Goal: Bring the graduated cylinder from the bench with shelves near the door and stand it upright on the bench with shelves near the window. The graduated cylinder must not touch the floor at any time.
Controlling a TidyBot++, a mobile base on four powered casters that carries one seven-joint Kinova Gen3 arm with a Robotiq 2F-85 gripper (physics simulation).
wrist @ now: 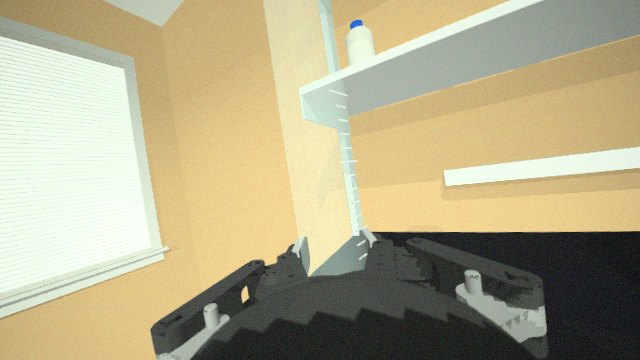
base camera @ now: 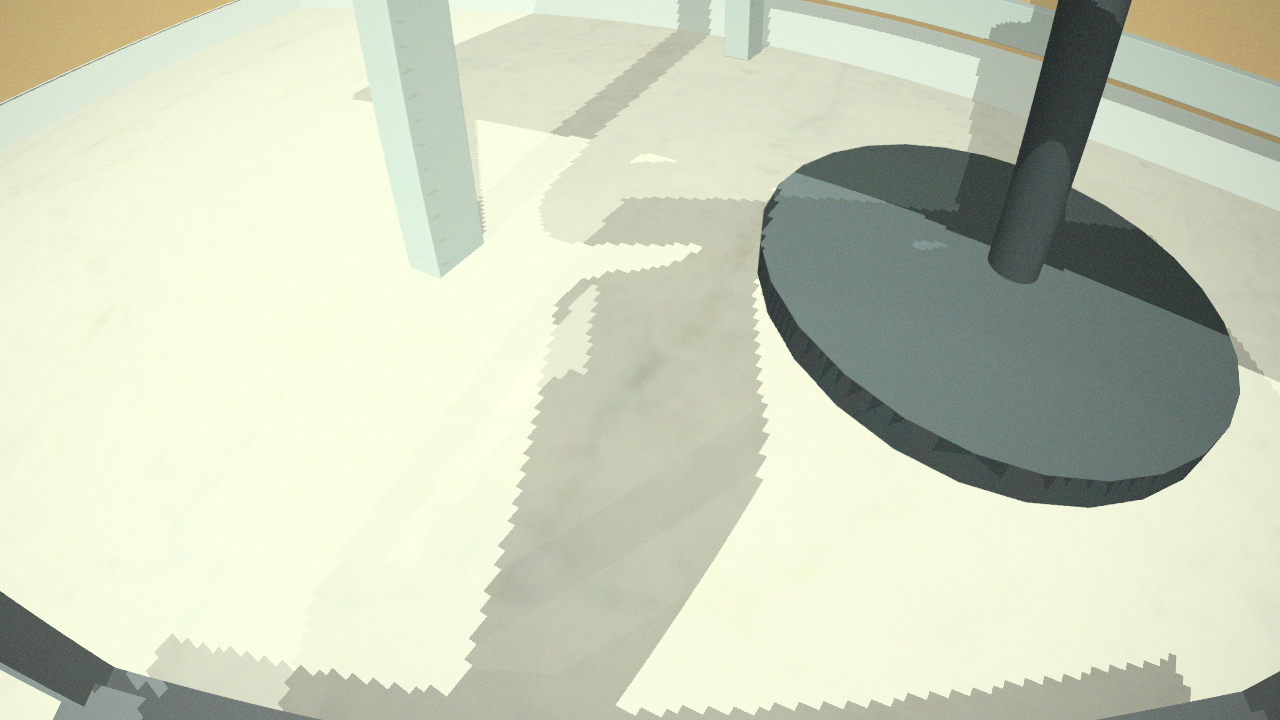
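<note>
My gripper [wrist: 334,244] is shut on the clear graduated cylinder [wrist: 348,161], which shows in the wrist view as a column of thin white tick marks rising from between the fingertips. Its outline is faint and its foot is not visible. A bench with a black top [wrist: 590,270] is at the lower right of the wrist view, with a white shelf [wrist: 450,65] above it. The ticks overlap the shelf's left end in the view; the distance between them cannot be told. The gripper and the cylinder do not show in the base view.
A white bottle with a blue cap [wrist: 360,46] stands on the shelf. A window with blinds [wrist: 70,165] is at the left. In the base view, a pale bench leg [base camera: 425,152] stands at the left, and a round dark stool base [base camera: 984,340] is at the right.
</note>
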